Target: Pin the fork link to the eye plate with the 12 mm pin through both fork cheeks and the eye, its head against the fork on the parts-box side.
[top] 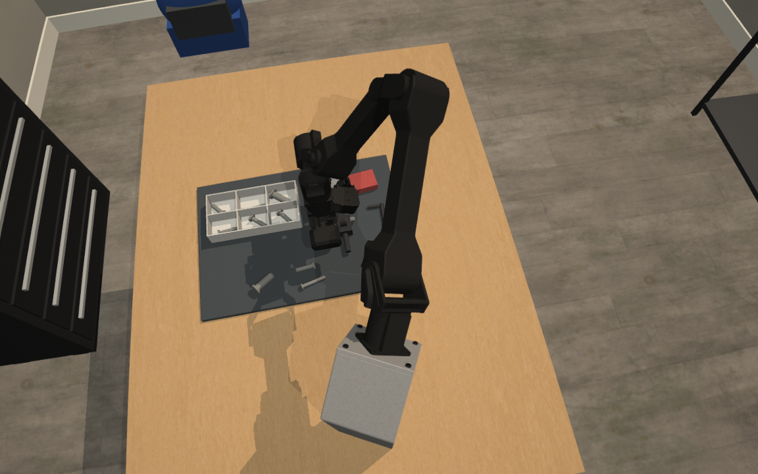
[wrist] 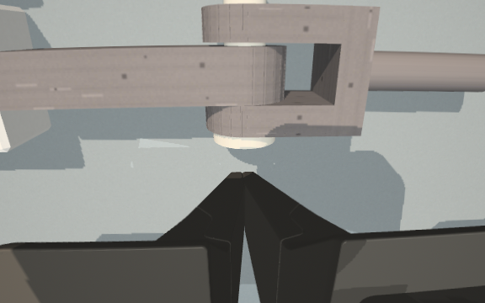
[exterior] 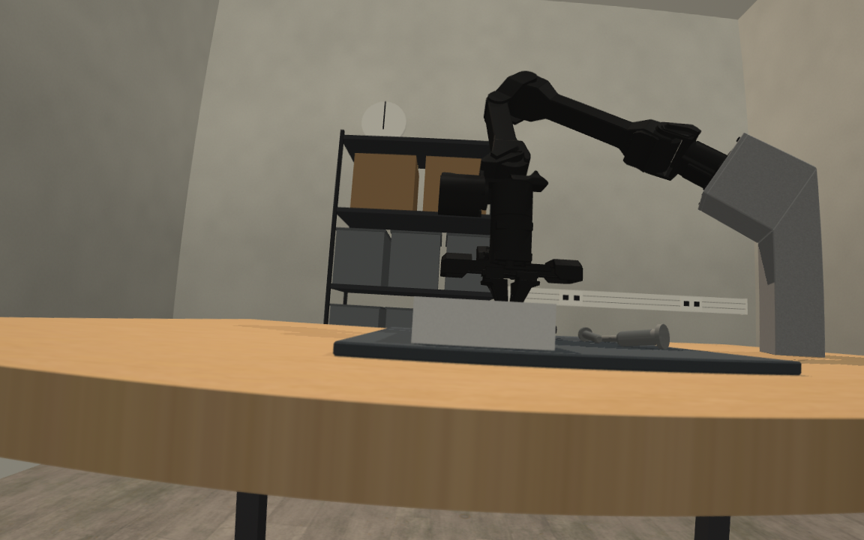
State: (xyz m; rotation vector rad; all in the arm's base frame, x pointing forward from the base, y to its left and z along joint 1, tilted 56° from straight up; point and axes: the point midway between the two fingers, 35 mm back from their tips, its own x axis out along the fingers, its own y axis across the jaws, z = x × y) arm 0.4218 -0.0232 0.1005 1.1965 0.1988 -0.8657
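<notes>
The grey eye plate lies 4 cm to the right of my hand and 3 cm below it. The rest, counted from my hand: long strip: 12 cm to the right, 5 cm behind, 4 cm below; then dark mat: 5 cm to the left, 4 cm below, 2 cm ahead; then mount block: 7 cm to the right, 7 cm ahead, 2 cm below.
</notes>
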